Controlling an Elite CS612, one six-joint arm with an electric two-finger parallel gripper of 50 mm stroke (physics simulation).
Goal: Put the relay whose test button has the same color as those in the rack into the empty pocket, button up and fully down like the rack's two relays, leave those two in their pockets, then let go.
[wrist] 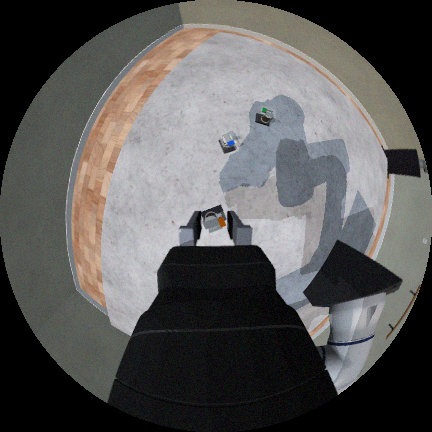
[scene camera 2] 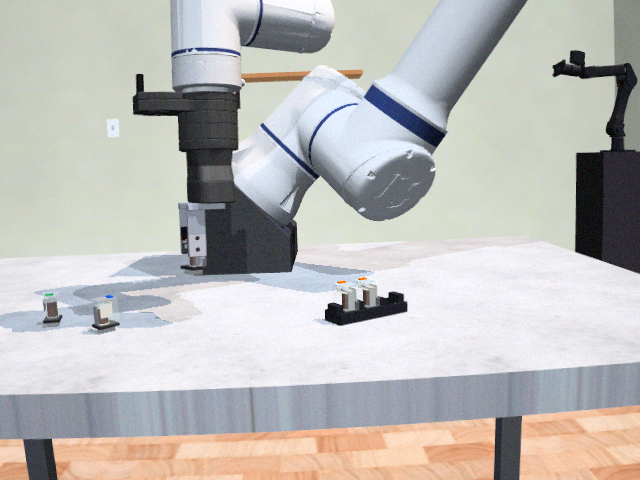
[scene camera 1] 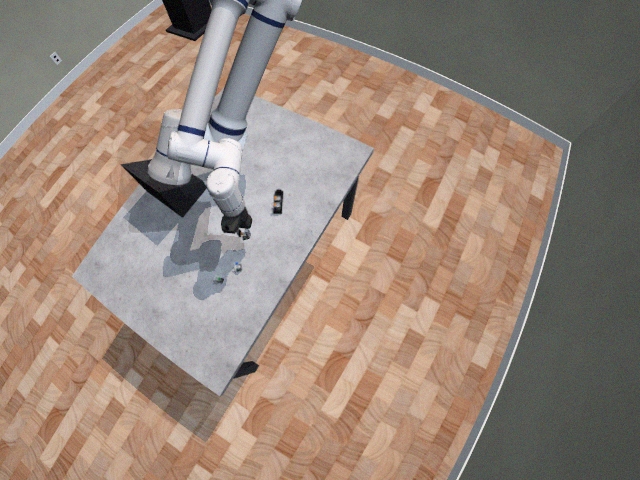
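Where they show: gripper, between the fingertips: [wrist: 213, 219] [scene camera 2: 193, 254] [scene camera 1: 244, 235]; arm's base, origin of its link: [wrist: 357, 301] [scene camera 2: 251, 191] [scene camera 1: 169, 174].
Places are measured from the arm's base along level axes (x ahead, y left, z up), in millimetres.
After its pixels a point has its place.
My gripper [scene camera 1: 240, 227] {x 436, y -40, z -55 mm} [scene camera 2: 194, 254] {x 436, y -40, z -55 mm} [wrist: 213, 219] {x 436, y -40, z -55 mm} is shut on the orange-button relay [scene camera 1: 244, 235] {x 441, y -45, z -38 mm} [scene camera 2: 194, 261] {x 452, y -37, z -61 mm} [wrist: 212, 220] {x 438, y -43, z -37 mm}. It holds this relay above the table, with the dark base down and the button up; in the wrist view the relay sits turned at an angle between the fingers. The black rack [scene camera 1: 278, 211] {x 469, y 135, z -122 mm} [scene camera 2: 366, 311] {x 460, y 174, z -132 mm} stands apart from the gripper, to its right in both scene views. Two relays with orange buttons, one [scene camera 2: 349, 297] {x 468, y 153, z -111 mm} and another [scene camera 2: 369, 294] {x 453, y 179, z -112 mm}, stand upright in it. The empty pocket is at the rack's right end in scene camera 2. The rack does not show in the wrist view.
A blue-button relay [scene camera 1: 237, 268] {x 471, y -162, z -102 mm} [scene camera 2: 104, 313] {x 474, y -149, z -118 mm} [wrist: 228, 142] {x 460, y -146, z -100 mm} and a green-button relay [scene camera 1: 219, 279] {x 435, y -238, z -101 mm} [scene camera 2: 51, 308] {x 438, y -232, z -118 mm} [wrist: 264, 117] {x 425, y -227, z -111 mm} stand on the grey table [scene camera 1: 170, 310] {x 314, y -461, z -144 mm} [scene camera 2: 258, 356] {x 584, y 48, z -144 mm} [wrist: 165, 150] {x 563, y -103, z -144 mm}. The arm's black wedge mount [scene camera 2: 250, 242] {x 104, y 2, z -86 mm} [wrist: 350, 275] {x 102, y -48, z -38 mm} stands behind the gripper in scene camera 2.
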